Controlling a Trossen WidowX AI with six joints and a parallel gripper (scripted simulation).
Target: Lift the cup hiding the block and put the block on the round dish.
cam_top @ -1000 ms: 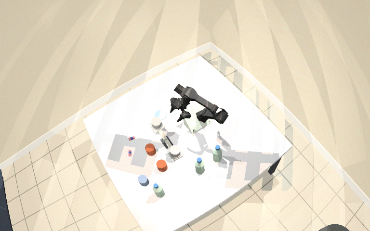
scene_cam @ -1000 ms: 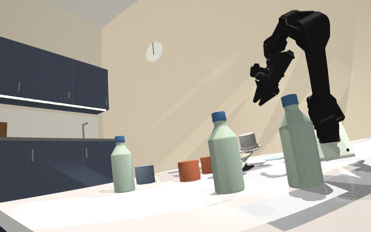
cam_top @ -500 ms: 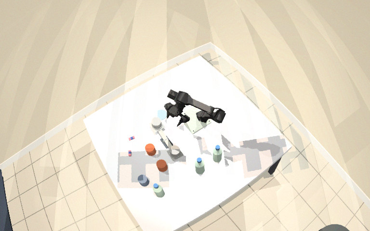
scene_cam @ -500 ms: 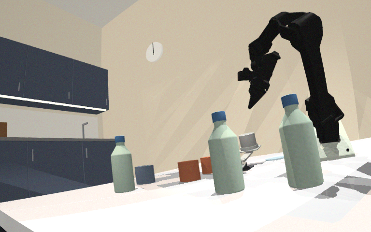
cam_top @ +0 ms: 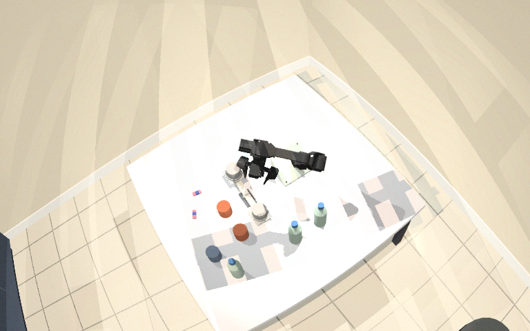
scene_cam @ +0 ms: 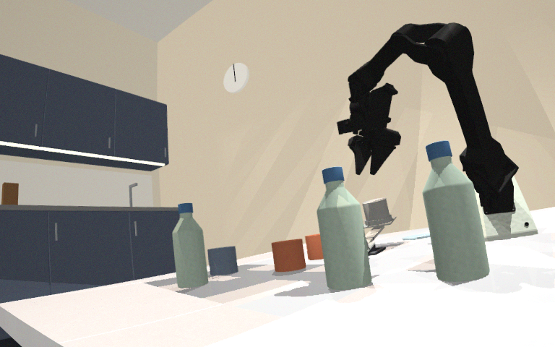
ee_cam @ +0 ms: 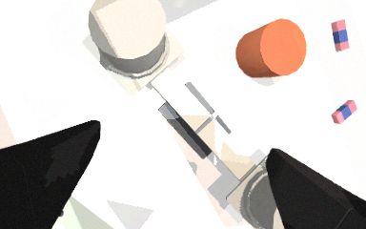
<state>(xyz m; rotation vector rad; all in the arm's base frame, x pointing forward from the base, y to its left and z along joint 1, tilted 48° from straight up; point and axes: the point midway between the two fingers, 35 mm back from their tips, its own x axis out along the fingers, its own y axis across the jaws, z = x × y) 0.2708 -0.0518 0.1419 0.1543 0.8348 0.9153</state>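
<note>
The grey block lies 150 mm below my gripper tip, 80 mm to the left of it and 40 mm ahead of it. The rest, counted from my gripper tip: balance (150 mm below, 50 mm to the right, 40 mm ahead); pale blue round dish (300 mm to the right, 190 mm below, 50 mm behind); grey cup (190 mm to the right, 80 mm below, 40 mm ahead).
</note>
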